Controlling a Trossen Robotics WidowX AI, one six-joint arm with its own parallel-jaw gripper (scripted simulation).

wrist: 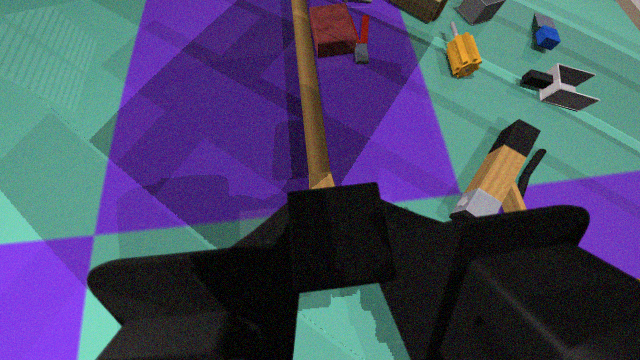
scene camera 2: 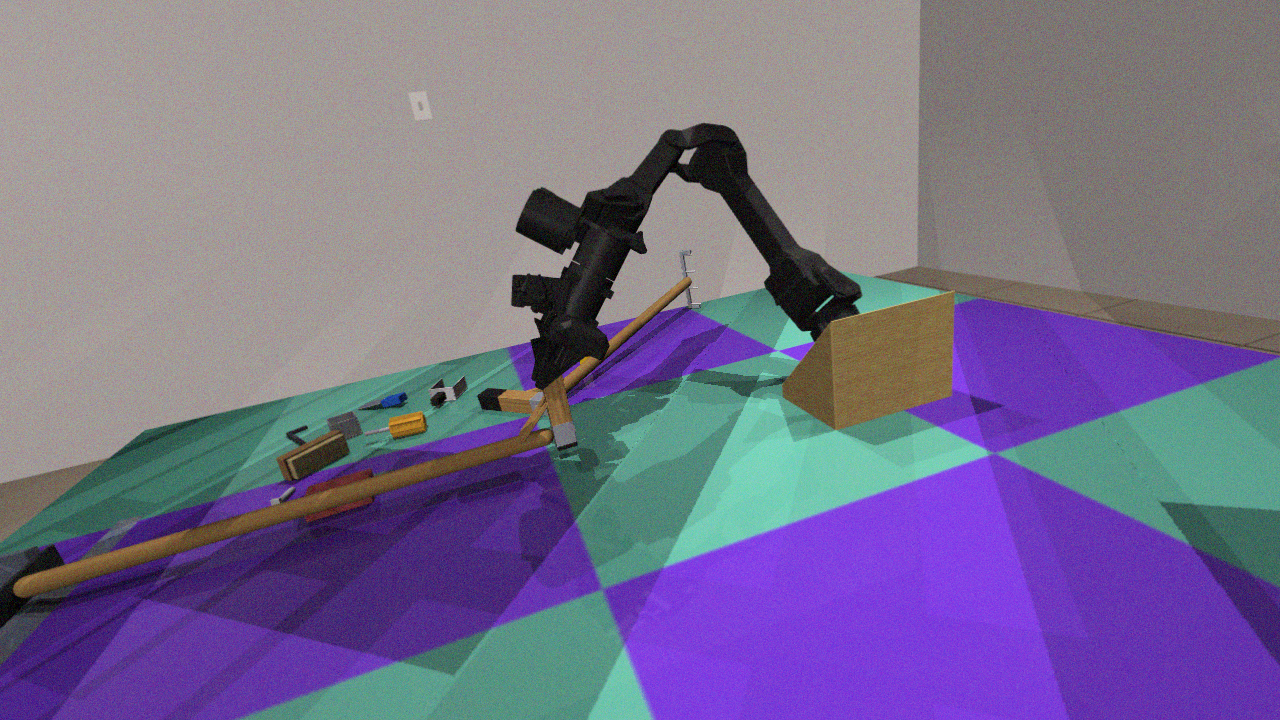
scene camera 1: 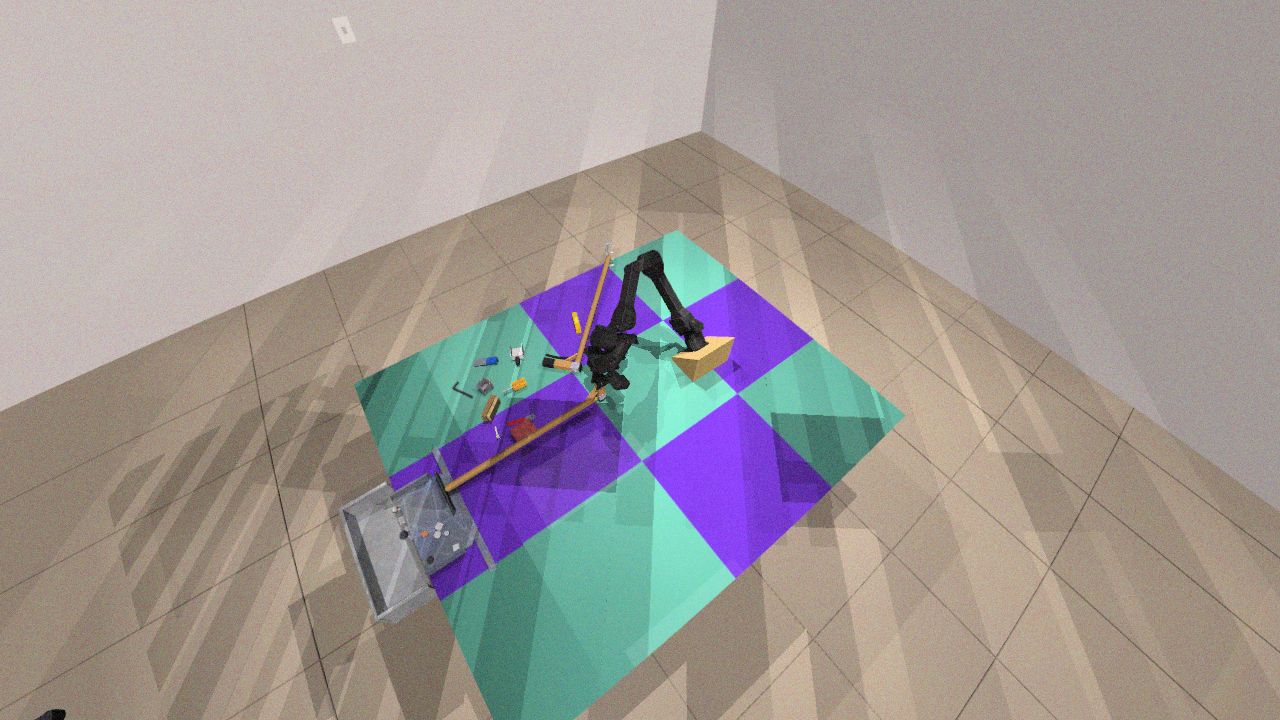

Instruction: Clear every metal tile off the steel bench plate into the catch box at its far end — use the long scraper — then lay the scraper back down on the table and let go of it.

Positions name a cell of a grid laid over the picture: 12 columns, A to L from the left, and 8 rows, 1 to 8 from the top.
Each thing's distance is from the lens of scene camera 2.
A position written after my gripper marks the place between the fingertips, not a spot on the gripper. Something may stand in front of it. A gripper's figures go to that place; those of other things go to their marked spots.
my gripper (scene camera 2: F5): 73 cm
red block (scene camera 2: D6): 83 cm
wooden block (scene camera 2: C6): 94 cm
orange screwdriver (scene camera 2: D5): 96 cm
The marked spots on the wooden block and the red block are 13 cm apart.
